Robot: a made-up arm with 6 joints.
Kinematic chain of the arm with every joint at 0, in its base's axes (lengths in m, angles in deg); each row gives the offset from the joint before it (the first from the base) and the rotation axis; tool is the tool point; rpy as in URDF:
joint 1: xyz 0 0 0.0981 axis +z
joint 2: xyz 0 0 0 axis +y
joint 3: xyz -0.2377 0 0.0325 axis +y
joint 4: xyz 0.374 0 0.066 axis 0.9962 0 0.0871
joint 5: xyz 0 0 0 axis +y
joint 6: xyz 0.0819 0 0.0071 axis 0.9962 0 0.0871
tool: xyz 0 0 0 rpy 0 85 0
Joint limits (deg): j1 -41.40..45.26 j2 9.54..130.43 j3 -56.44..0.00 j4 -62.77..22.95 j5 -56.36..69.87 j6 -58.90..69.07
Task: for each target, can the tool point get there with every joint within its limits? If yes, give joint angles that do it. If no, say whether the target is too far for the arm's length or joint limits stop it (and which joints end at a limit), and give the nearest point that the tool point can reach.
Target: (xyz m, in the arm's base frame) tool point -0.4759 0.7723 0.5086
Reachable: no: too far | nearest point 0.1014 0.1888 0.4930 | short by 0.821 m
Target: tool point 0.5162 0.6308 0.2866
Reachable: no: too far | nearest point 0.3130 0.3360 0.2047 | short by 0.367 m
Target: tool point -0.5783 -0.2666 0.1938
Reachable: no: joint limits stop it (at a limit: joint 2, joint 3, joint 5) | nearest point -0.0842 -0.0388 -0.0478 | short by 0.595 m
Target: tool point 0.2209 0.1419 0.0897
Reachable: yes | joints 34.97 42.00 -9.94 -36.45 12.13 17.03
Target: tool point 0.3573 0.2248 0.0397
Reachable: yes | joints 32.27 97.36 -49.05 15.43 -1.80 -22.11
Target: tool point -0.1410 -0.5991 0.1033
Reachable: no: joint limits stop it (at a limit: joint 1, joint 4, joint 5) | nearest point 0.1725 -0.2436 0.1033 | short by 0.474 m
